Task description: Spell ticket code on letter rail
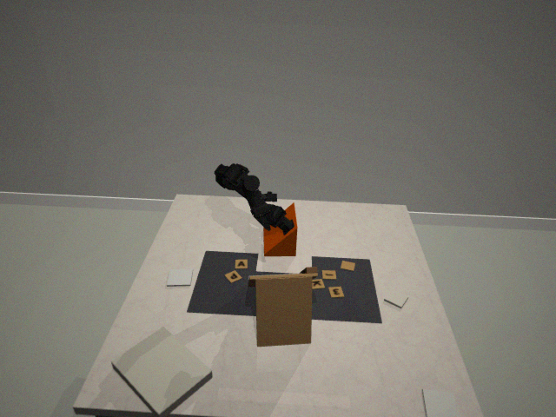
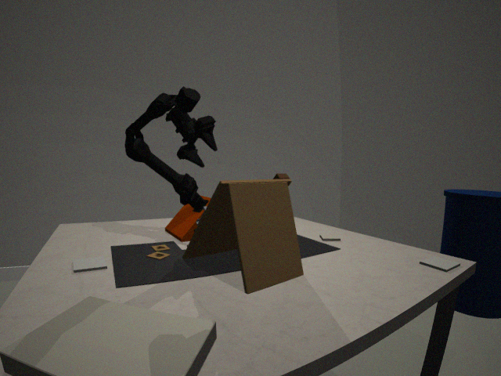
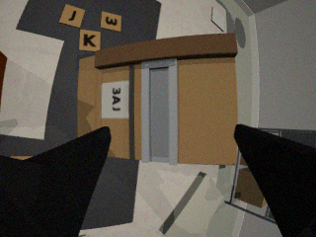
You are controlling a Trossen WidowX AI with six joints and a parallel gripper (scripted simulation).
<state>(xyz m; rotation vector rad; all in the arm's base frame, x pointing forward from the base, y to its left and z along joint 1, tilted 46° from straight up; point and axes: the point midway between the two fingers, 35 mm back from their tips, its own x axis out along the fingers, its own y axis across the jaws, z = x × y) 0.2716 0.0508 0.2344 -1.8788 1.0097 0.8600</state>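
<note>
The tan tile marked 3 is 3 cm ahead of my gripper tip, 29 cm to the left of it and 32 cm below it. From my gripper tip the other things lie so: tile marked p (10 cm behind, 14 cm to the right, 32 cm below); then white ticket (3 cm ahead, 5 cm to the left, 23 cm below); then dark mat (7 cm behind, 8 cm to the left, 32 cm below).
</note>
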